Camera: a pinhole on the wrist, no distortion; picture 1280 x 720 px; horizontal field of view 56.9 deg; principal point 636.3 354.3 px. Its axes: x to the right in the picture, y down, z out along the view. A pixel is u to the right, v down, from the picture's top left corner.
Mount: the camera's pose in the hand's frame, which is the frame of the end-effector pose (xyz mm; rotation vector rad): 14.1 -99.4 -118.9 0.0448 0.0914 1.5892
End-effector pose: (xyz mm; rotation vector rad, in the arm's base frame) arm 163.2 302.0 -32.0 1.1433 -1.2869 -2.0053
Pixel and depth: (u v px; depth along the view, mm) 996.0 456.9 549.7
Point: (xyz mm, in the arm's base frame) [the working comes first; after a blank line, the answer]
In the camera's frame: 167.4 47.7 549.7

-208.4 466.3 126.4
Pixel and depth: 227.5 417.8 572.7
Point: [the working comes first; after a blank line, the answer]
In the camera's frame: -198.2 30.8 572.7

-237.6 619.4 -205.6
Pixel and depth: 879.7 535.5 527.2
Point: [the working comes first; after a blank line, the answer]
In the camera's frame: 108.6 80.9 527.2

-173.5 509.1 81.6
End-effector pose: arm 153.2 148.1 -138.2 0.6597 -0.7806 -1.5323
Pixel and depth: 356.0 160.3 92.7
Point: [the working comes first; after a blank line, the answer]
In the camera's frame: -22.0 -15.2 92.7

98.6 112.6 -247.4
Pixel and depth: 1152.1 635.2 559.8
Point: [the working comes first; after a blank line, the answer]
In the camera's frame: 244.5 133.1 559.8

-90.0 261.8 255.9
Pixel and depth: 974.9 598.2 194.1
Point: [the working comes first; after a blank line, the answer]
In the camera's frame: 55.6 40.1 194.1

70.8 167.6 -122.6
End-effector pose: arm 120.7 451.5 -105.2 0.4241 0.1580 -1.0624
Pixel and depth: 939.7 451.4 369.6
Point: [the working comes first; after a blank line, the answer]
In the camera's frame: 94.9 30.4 369.6

113.7 340.6 118.2
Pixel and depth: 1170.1 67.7 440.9
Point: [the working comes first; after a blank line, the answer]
In the camera's frame: 199.3 -107.0 440.9

272.6 248.5 151.6
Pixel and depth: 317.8 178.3 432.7
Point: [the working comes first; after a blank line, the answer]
In the camera's frame: -116.7 -64.5 432.7

-21.5 144.7 85.1
